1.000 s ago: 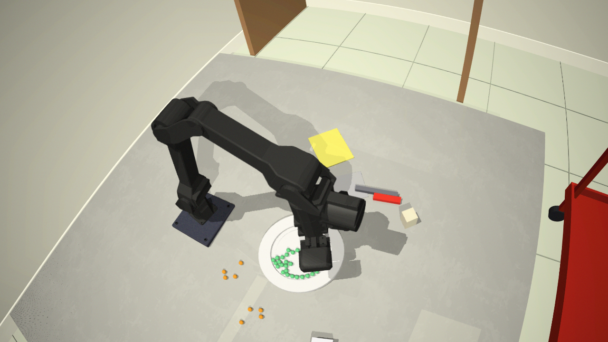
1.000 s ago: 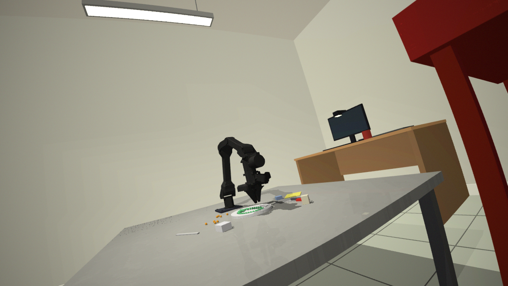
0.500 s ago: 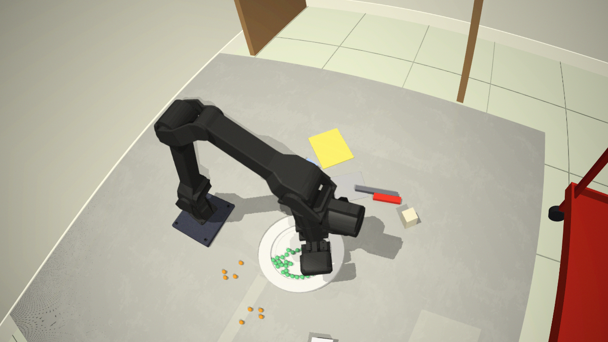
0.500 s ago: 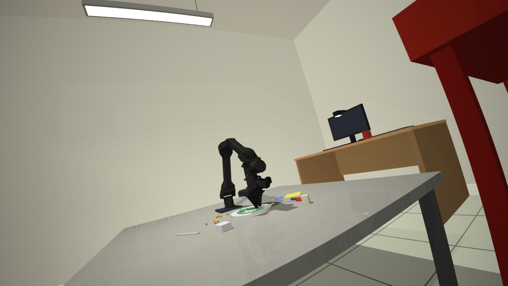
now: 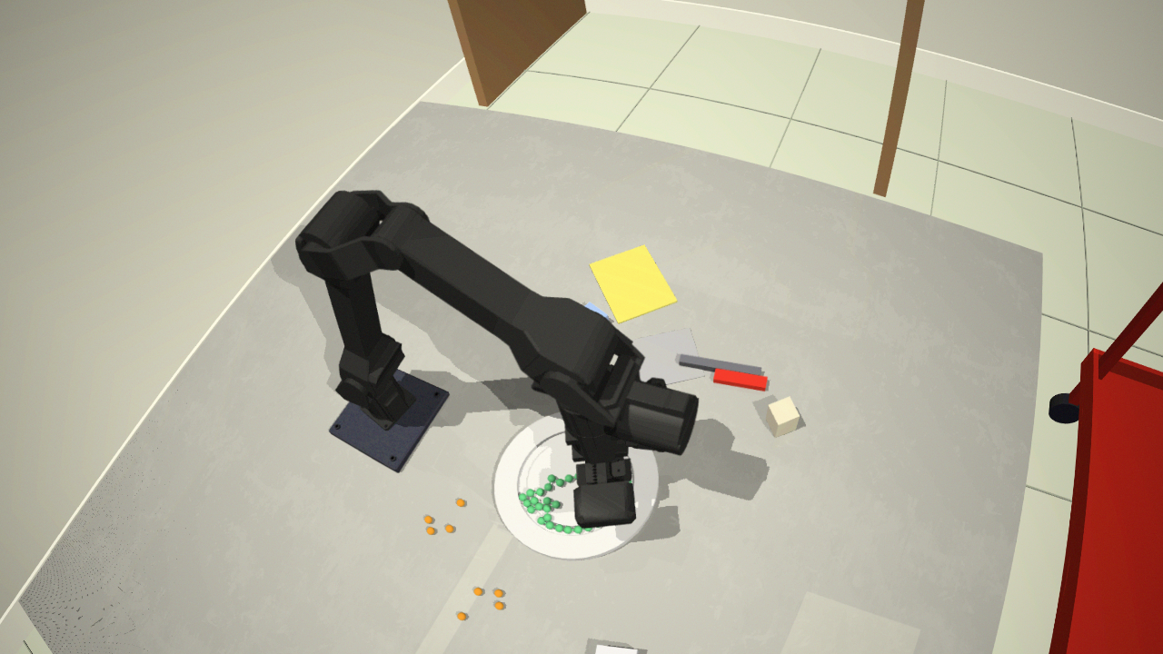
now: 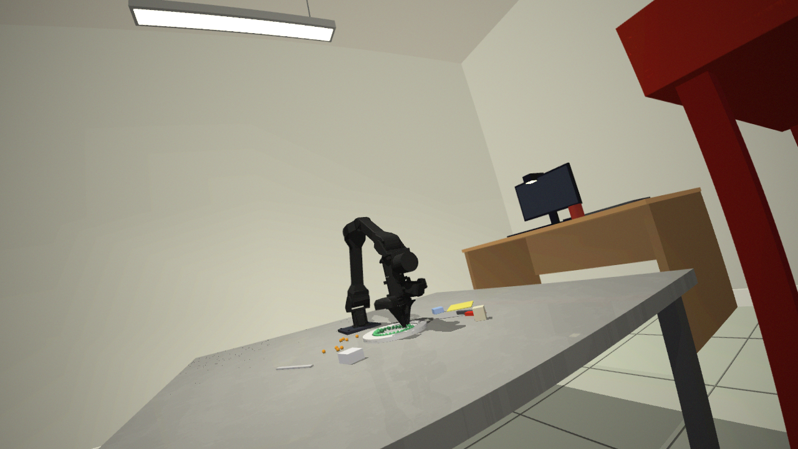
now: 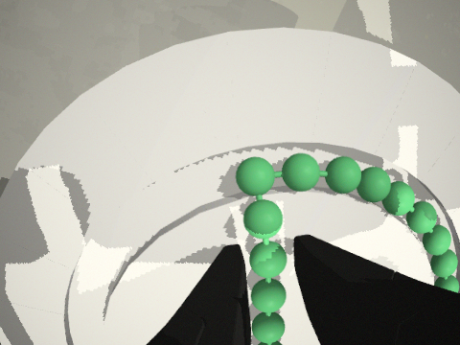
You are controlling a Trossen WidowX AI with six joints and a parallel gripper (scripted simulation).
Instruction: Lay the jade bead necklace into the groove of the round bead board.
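Right now my gripper tip is 3 cm past the inner disc, 3 cm to the left of it and 1 cm above it. Round my gripper tip: grey sheet: 5 cm behind, 18 cm to the left, 2 cm below; then red bar: 5 cm ahead, 20 cm to the left, 1 cm below; then bead board: 3 cm behind, 3 cm to the right, 1 cm below.
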